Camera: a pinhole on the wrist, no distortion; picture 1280 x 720 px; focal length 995.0 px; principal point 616.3 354.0 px. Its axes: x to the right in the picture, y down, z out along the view. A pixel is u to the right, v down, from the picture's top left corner.
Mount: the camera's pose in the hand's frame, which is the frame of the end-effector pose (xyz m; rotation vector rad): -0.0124 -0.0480 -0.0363 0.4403 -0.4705 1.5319
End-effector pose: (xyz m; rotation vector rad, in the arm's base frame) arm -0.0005 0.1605 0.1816 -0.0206 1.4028 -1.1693
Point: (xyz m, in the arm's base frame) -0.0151 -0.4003 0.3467
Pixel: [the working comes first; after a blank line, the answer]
In the camera's frame: -0.0619 -0.2556 0.5219

outside the picture
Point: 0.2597 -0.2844 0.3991
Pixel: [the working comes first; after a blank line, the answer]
In the camera's frame: 0.1826 -0.0785 0.5457

949.3 210.8
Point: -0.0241 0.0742 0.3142
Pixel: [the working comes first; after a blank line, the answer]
In the camera's frame: -0.0184 0.0227 0.1386

484.5 517.0
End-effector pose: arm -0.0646 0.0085 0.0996 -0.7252 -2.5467 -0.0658
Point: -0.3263 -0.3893 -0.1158
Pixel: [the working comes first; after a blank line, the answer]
In the camera's frame: -0.1904 0.0827 0.4525

197.6 535.9
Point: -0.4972 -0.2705 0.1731
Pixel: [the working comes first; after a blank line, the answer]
In the camera's frame: -0.2892 -0.2329 0.3205

outside the picture
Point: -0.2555 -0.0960 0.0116
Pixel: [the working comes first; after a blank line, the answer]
In the camera's frame: -0.0118 -0.0653 0.2213

563.5 60.5
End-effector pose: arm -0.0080 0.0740 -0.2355 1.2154 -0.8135 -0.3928
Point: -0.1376 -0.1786 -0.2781
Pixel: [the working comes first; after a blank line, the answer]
In the camera's frame: 0.1143 -0.0860 0.2762

1028.2 44.3
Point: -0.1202 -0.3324 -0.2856
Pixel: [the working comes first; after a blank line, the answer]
In the camera's frame: 0.1114 -0.1990 0.3821

outside the picture
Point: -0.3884 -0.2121 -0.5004
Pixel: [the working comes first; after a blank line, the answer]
In the camera's frame: 0.0644 0.1307 0.5291

737.3 599.8
